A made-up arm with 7 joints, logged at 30 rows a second.
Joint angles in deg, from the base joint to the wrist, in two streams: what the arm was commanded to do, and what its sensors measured. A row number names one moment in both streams.
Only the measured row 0 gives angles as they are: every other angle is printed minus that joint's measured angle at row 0.
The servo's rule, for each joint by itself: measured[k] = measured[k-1] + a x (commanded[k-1-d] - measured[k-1]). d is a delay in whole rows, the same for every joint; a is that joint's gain. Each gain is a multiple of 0.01, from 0.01 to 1. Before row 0 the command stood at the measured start. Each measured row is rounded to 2 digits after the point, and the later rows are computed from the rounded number. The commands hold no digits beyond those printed.
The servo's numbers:
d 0
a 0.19 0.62 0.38 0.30 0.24 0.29 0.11
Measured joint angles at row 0:
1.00, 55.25, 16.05, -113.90, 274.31, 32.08, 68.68
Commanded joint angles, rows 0 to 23:
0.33, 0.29, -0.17, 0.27, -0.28, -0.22, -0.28
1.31, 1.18, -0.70, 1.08, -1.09, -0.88, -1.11
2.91, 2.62, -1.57, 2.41, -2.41, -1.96, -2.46
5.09, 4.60, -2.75, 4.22, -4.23, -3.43, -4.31
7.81, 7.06, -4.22, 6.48, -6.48, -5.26, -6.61
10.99, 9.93, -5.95, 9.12, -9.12, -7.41, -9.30
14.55, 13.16, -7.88, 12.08, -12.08, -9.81, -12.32
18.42, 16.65, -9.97, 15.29, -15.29, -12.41, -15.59
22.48, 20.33, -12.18, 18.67, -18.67, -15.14, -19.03
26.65, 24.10, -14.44, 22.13, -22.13, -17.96, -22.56
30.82, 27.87, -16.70, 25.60, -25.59, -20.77, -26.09
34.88, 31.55, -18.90, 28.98, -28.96, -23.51, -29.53
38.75, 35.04, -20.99, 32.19, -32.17, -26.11, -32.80
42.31, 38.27, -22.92, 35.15, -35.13, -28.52, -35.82
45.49, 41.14, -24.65, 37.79, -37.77, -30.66, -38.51
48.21, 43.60, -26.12, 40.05, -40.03, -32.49, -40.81
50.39, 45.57, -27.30, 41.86, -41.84, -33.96, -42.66
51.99, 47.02, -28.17, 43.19, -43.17, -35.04, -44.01
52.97, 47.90, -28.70, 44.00, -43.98, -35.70, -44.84
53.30, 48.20, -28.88, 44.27, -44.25, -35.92, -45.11
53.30, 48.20, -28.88, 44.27, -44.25, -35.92, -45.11
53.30, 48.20, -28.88, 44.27, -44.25, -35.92, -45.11
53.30, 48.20, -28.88, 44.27, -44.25, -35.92, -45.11
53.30, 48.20, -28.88, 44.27, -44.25, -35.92, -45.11
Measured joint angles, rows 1 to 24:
0.06, 0.18, -0.06, 0.08, -0.07, -0.06, -0.03
0.30, 0.80, -0.30, 0.38, -0.31, -0.30, -0.15
0.80, 1.93, -0.78, 0.99, -0.81, -0.78, -0.40
1.62, 3.59, -1.53, 1.96, -1.63, -1.55, -0.83
2.80, 5.74, -2.55, 3.32, -2.79, -2.63, -1.47
4.36, 8.34, -3.84, 5.06, -4.31, -4.02, -2.33
6.30, 11.33, -5.38, 7.17, -6.17, -5.70, -3.43
8.60, 14.63, -7.12, 9.61, -8.36, -7.65, -4.77
11.24, 18.16, -9.04, 12.33, -10.83, -9.82, -6.34
14.17, 21.84, -11.09, 15.27, -13.54, -12.18, -8.12
17.33, 25.58, -13.22, 18.37, -16.43, -14.67, -10.10
20.66, 29.28, -15.38, 21.55, -19.44, -17.23, -12.24
24.10, 32.85, -17.51, 24.74, -22.50, -19.81, -14.50
27.56, 36.21, -19.57, 27.86, -25.53, -22.34, -16.85
30.97, 39.27, -21.50, 30.84, -28.47, -24.75, -19.23
34.25, 41.95, -23.26, 33.60, -31.24, -26.99, -21.60
37.32, 44.19, -24.80, 36.08, -33.78, -29.01, -23.92
40.11, 45.94, -26.08, 38.21, -36.03, -30.76, -26.13
42.55, 47.16, -27.08, 39.95, -37.94, -32.19, -28.19
44.59, 47.80, -27.76, 41.25, -39.45, -33.27, -30.05
46.24, 48.05, -28.19, 42.16, -40.60, -34.04, -31.71
47.58, 48.14, -28.45, 42.79, -41.48, -34.59, -33.18
48.67, 48.18, -28.61, 43.23, -42.14, -34.98, -34.49
49.55, 48.19, -28.71, 43.54, -42.65, -35.25, -35.66

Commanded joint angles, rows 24 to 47:
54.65, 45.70, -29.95, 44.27, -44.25, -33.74, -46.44
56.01, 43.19, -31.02, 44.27, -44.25, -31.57, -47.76
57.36, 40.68, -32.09, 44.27, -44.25, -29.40, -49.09
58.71, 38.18, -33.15, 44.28, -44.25, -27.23, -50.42
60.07, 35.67, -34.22, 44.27, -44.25, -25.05, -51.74
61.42, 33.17, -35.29, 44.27, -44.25, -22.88, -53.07
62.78, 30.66, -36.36, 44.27, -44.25, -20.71, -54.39
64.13, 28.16, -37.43, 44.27, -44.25, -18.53, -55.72
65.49, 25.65, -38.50, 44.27, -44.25, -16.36, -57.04
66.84, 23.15, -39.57, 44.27, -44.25, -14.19, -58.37
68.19, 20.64, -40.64, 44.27, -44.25, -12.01, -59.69
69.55, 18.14, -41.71, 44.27, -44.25, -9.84, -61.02
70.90, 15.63, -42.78, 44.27, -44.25, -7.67, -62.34
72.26, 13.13, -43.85, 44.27, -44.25, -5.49, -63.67
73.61, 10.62, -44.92, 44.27, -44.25, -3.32, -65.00
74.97, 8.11, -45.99, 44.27, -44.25, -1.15, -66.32
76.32, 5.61, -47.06, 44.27, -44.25, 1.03, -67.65
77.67, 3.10, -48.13, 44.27, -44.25, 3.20, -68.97
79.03, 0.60, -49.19, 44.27, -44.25, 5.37, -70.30
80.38, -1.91, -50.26, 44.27, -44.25, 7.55, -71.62
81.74, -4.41, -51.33, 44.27, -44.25, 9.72, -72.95
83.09, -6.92, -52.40, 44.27, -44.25, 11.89, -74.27
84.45, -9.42, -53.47, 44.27, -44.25, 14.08, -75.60
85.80, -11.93, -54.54, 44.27, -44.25, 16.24, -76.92
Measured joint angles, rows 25 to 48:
50.52, 46.65, -29.18, 43.76, -43.03, -34.81, -36.85
51.56, 44.50, -29.88, 43.91, -43.32, -33.87, -38.05
52.66, 42.13, -30.72, 44.02, -43.54, -32.57, -39.26
53.81, 39.68, -31.64, 44.10, -43.71, -31.02, -40.49
55.00, 37.19, -32.62, 44.15, -43.84, -29.29, -41.73
56.22, 34.70, -33.63, 44.19, -43.94, -27.43, -42.98
57.47, 32.20, -34.67, 44.21, -44.01, -25.48, -44.24
58.74, 29.70, -35.72, 44.23, -44.07, -23.46, -45.50
60.02, 27.19, -36.78, 44.24, -44.11, -21.40, -46.77
61.32, 24.69, -37.84, 44.25, -44.14, -19.31, -48.05
62.63, 22.18, -38.90, 44.26, -44.17, -17.19, -49.33
63.94, 19.68, -39.97, 44.26, -44.19, -15.06, -50.62
65.26, 17.17, -41.04, 44.26, -44.20, -12.92, -51.91
66.59, 14.67, -42.11, 44.26, -44.21, -10.77, -53.20
67.92, 12.16, -43.18, 44.26, -44.22, -8.61, -54.50
69.26, 9.65, -44.25, 44.26, -44.23, -6.45, -55.80
70.60, 7.15, -45.32, 44.26, -44.23, -4.28, -57.10
71.94, 4.64, -46.39, 44.26, -44.23, -2.11, -58.41
73.29, 2.14, -47.45, 44.26, -44.23, 0.06, -59.72
74.64, -0.37, -48.52, 44.26, -44.23, 2.23, -61.03
75.99, -2.87, -49.59, 44.26, -44.23, 4.40, -62.34
77.34, -5.38, -50.66, 44.26, -44.23, 6.57, -63.65
78.69, -7.88, -51.73, 44.26, -44.23, 8.75, -64.96
80.04, -10.39, -52.80, 44.26, -44.23, 10.92, -66.28

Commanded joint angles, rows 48 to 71:
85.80, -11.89, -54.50, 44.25, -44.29, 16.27, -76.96
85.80, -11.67, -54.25, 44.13, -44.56, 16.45, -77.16
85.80, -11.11, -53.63, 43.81, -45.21, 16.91, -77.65
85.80, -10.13, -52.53, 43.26, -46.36, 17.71, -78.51
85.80, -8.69, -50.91, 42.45, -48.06, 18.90, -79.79
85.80, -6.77, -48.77, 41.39, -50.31, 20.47, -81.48
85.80, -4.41, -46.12, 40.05, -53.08, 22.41, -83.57
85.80, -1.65, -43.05, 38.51, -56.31, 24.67, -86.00
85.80, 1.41, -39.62, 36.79, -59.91, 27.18, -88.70
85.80, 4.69, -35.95, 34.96, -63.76, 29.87, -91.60
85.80, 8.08, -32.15, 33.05, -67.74, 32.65, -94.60
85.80, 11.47, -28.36, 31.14, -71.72, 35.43, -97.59
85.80, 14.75, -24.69, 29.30, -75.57, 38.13, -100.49
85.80, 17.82, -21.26, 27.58, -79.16, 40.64, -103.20
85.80, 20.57, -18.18, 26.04, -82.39, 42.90, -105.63
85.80, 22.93, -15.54, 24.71, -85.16, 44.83, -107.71
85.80, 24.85, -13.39, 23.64, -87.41, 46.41, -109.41
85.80, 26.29, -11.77, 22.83, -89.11, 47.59, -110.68
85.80, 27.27, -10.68, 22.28, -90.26, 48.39, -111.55
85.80, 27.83, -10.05, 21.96, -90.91, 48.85, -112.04
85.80, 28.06, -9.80, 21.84, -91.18, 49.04, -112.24
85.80, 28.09, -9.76, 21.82, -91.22, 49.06, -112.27
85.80, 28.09, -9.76, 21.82, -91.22, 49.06, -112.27
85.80, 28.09, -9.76, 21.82, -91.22, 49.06, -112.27
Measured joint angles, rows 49 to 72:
81.13, -11.32, -53.45, 44.26, -44.24, 12.47, -67.45
82.02, -11.54, -53.75, 44.22, -44.32, 13.62, -68.52
82.74, -11.27, -53.70, 44.10, -44.53, 14.57, -69.52
83.32, -10.56, -53.26, 43.85, -44.97, 15.48, -70.51
83.79, -9.40, -52.37, 43.43, -45.71, 16.47, -71.53
84.17, -7.77, -51.00, 42.82, -46.81, 17.63, -72.62
84.48, -5.69, -49.15, 41.99, -48.31, 19.02, -73.82
84.73, -3.19, -46.83, 40.95, -50.23, 20.66, -75.16
84.93, -0.34, -44.09, 39.70, -52.55, 22.55, -76.65
85.10, 2.78, -41.00, 38.28, -55.24, 24.67, -78.29
85.23, 6.07, -37.64, 36.71, -58.24, 26.98, -80.08
85.34, 9.42, -34.11, 35.04, -61.48, 29.43, -82.01
85.43, 12.72, -30.53, 33.32, -64.86, 31.95, -84.04
85.50, 15.88, -27.01, 31.60, -68.29, 34.47, -86.15
85.56, 18.79, -23.65, 29.93, -71.67, 36.91, -88.29
85.61, 21.36, -20.57, 28.36, -74.91, 39.21, -90.43
85.65, 23.52, -17.84, 26.94, -77.91, 41.30, -92.52
85.68, 25.24, -15.53, 25.71, -80.60, 43.12, -94.52
85.70, 26.50, -13.69, 24.68, -82.92, 44.65, -96.39
85.72, 27.32, -12.31, 23.86, -84.84, 45.87, -98.11
85.74, 27.78, -11.36, 23.25, -86.36, 46.79, -99.66
85.75, 27.97, -10.75, 22.82, -87.53, 47.45, -101.05
85.76, 28.04, -10.37, 22.52, -88.42, 47.92, -102.28
85.77, 28.07, -10.14, 22.31, -89.09, 48.25, -103.38

